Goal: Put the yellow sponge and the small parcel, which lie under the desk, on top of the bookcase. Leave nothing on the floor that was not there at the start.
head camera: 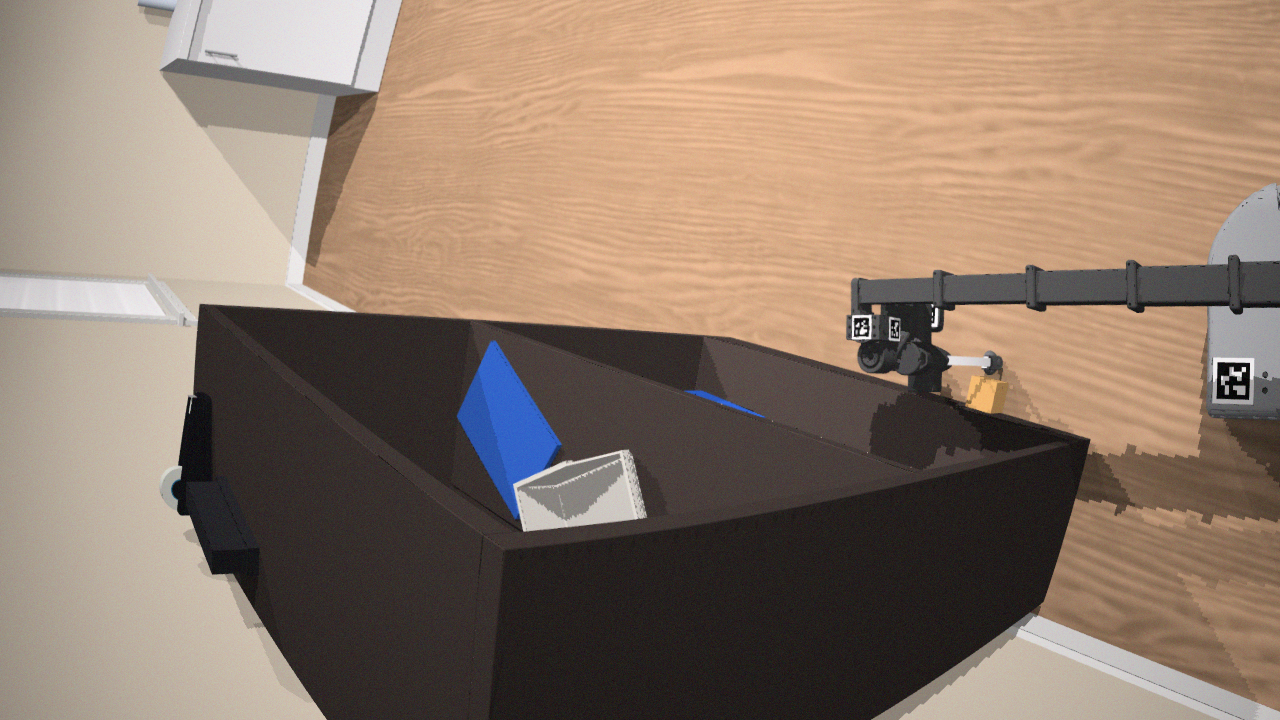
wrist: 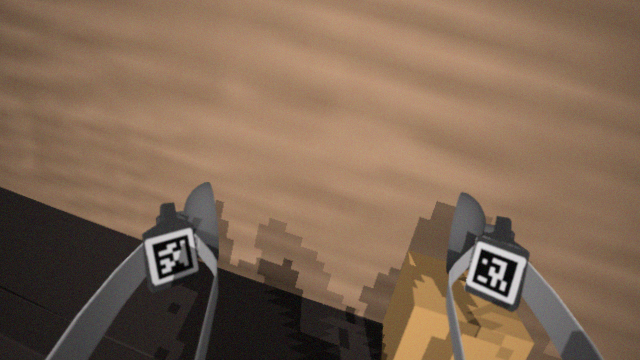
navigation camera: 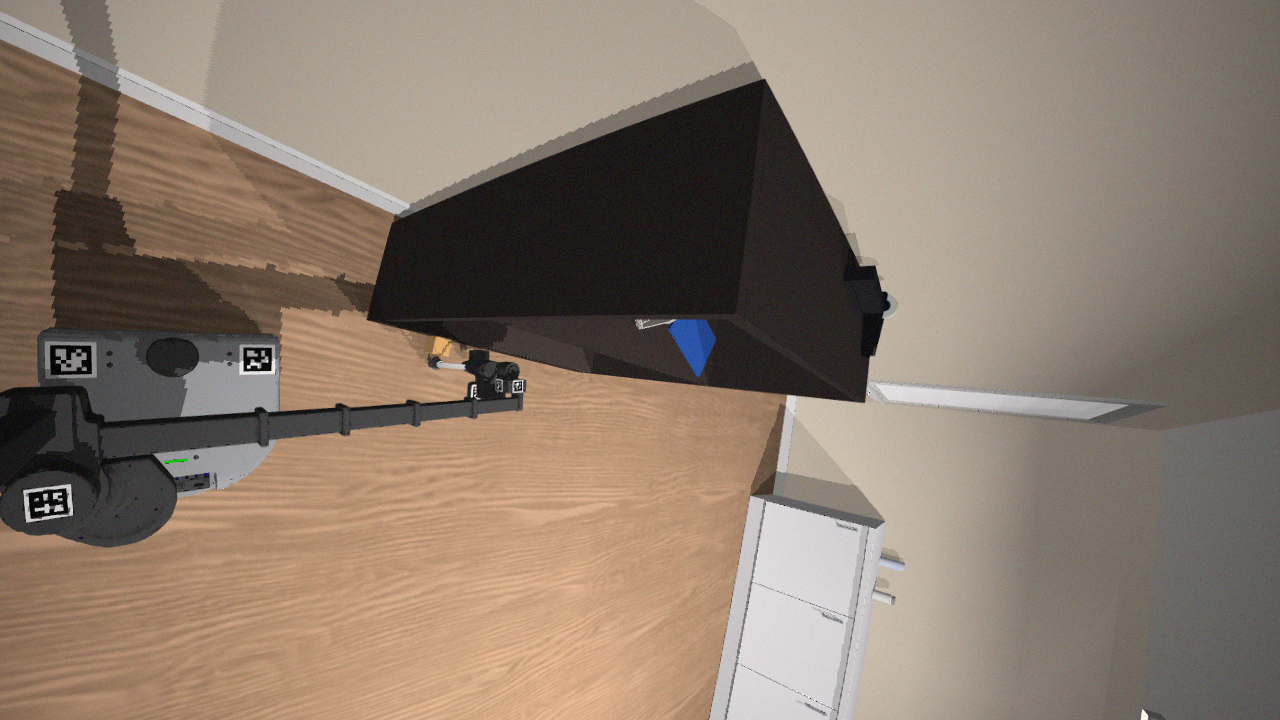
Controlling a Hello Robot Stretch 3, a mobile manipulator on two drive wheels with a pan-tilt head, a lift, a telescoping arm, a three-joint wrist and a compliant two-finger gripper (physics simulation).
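Frame: origin at the robot's base, x ahead, y right, z down, level; millimetres.
Seen in the pictures: gripper, fingertip midpoint: (wrist: pixel 332 215) (navigation camera: pixel 454 362); robot's base, link origin: (navigation camera: pixel 173 354).
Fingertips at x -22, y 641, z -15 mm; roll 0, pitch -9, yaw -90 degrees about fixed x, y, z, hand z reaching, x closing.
Note:
Pixels of each thing's top centre, then the offset from my fingertips to it. "pt": a spot on its surface instead.
- orange-yellow block, top centre: (head camera: pixel 981 394) (navigation camera: pixel 442 346) dz -41, dx +51, dy -62 mm
- dark brown bookcase, surface spot: (head camera: pixel 760 608) pt dz -821, dx +192, dy -237 mm
- blue item, top centre: (head camera: pixel 502 429) (navigation camera: pixel 695 334) dz -605, dx +116, dy +404 mm
- whitish box, surface spot: (head camera: pixel 581 501) pt dz -609, dx +191, dy +220 mm
- black object, top centre: (head camera: pixel 197 524) (navigation camera: pixel 879 291) dz -1099, dx +208, dy +283 mm
An orange-yellow block (head camera: pixel 986 394) (navigation camera: pixel 438 346) (wrist: pixel 425 325) is low down at the open front of the dark brown bookcase (head camera: pixel 760 608) (navigation camera: pixel 572 214). I cannot tell whether it is the sponge or the parcel. My gripper (head camera: pixel 991 362) (navigation camera: pixel 434 361) (wrist: pixel 332 215) is open, its fingers wide apart, close to the block. In the wrist view the right finger crosses in front of the block, and the space between the tips shows floor and dark bookcase. The bookcase's top faces left in the head view. The desk does not show.
A blue item (head camera: pixel 505 429) (navigation camera: pixel 693 344) and a whitish box (head camera: pixel 581 501) are inside the bookcase. A black object (head camera: pixel 219 528) (navigation camera: pixel 866 295) is at its top. A white cabinet (head camera: pixel 277 35) (navigation camera: pixel 796 617) stands along the wall. My base (head camera: pixel 1244 223) (navigation camera: pixel 205 385) is on the wooden floor.

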